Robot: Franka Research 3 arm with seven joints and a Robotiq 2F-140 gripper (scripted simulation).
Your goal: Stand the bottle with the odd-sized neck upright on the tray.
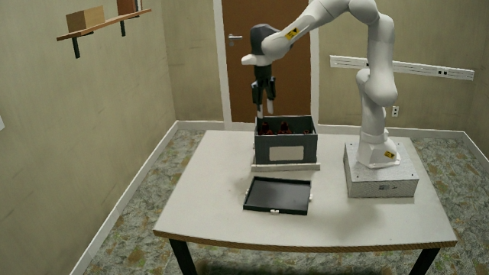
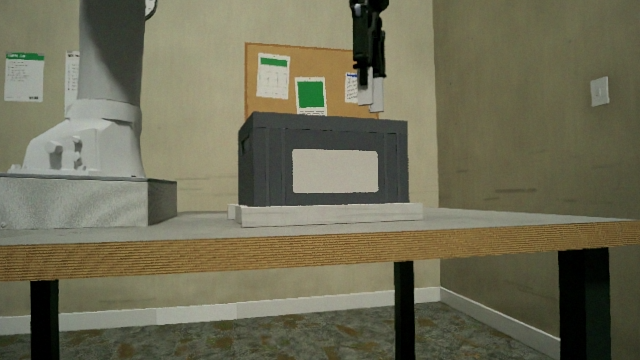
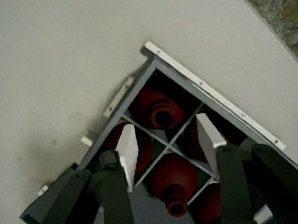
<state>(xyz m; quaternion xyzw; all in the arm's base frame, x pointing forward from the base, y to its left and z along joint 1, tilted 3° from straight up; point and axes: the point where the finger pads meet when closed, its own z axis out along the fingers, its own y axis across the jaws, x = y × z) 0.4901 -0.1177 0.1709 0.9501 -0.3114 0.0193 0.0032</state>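
My gripper is now 100 mm past the dark grey crate, 30 mm to the right of it and 150 mm above it. The rest, counted from my hand: dark tray (100 mm behind, 320 mm to the left, 220 mm below).
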